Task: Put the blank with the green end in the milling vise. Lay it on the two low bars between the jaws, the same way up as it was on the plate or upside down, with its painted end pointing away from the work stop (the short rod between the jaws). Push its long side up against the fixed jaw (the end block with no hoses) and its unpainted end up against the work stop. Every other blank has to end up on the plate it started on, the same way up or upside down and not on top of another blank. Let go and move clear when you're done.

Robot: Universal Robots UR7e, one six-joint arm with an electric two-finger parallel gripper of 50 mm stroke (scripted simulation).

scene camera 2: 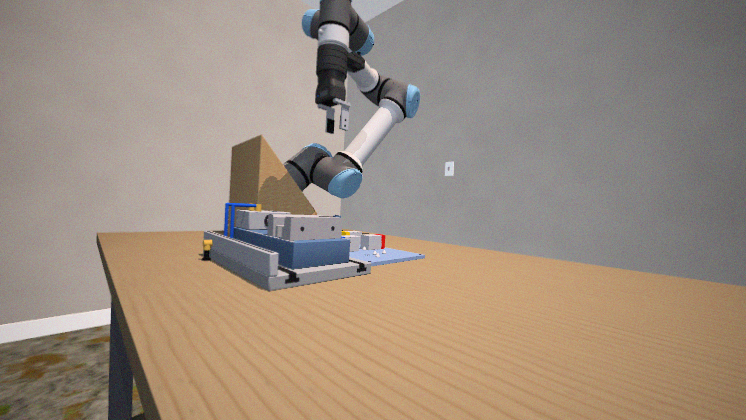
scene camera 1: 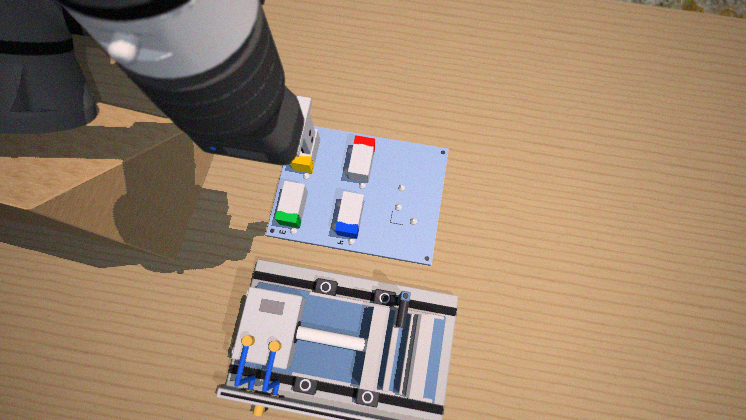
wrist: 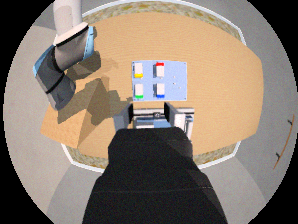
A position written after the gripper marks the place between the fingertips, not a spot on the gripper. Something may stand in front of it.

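Note:
You can see the gripper (scene camera 1: 277, 137), and that same gripper (scene camera 2: 336, 131) is visible from the other scene camera as well as to the wrist view (wrist: 148, 108). There's a red-ended blank (scene camera 1: 363, 150) too, and a green-ended blank (scene camera 1: 291, 206).

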